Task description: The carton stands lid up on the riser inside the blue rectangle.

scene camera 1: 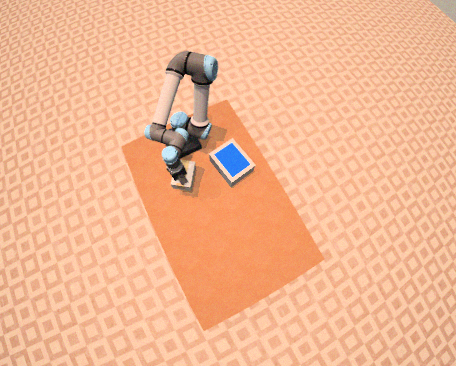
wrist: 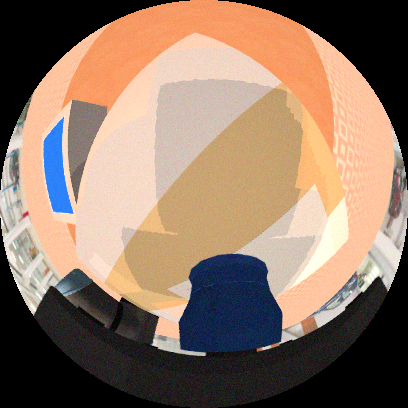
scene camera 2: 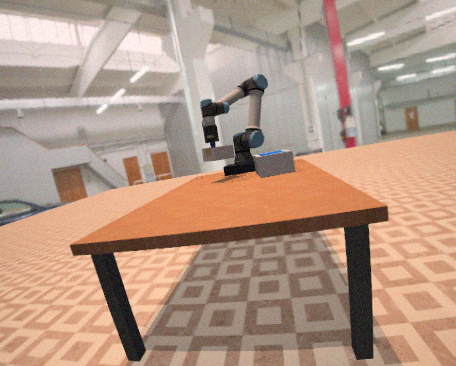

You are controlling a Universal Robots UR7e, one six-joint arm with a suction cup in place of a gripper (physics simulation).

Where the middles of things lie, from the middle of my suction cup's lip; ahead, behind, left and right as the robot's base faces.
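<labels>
Riser (scene camera 1: 229, 159), from my suction cup: 35 cm to the left, 6 cm ahead, 17 cm below. Carton (wrist: 205, 151), from my suction cup: 5 cm below, 2 cm to the left.
</labels>
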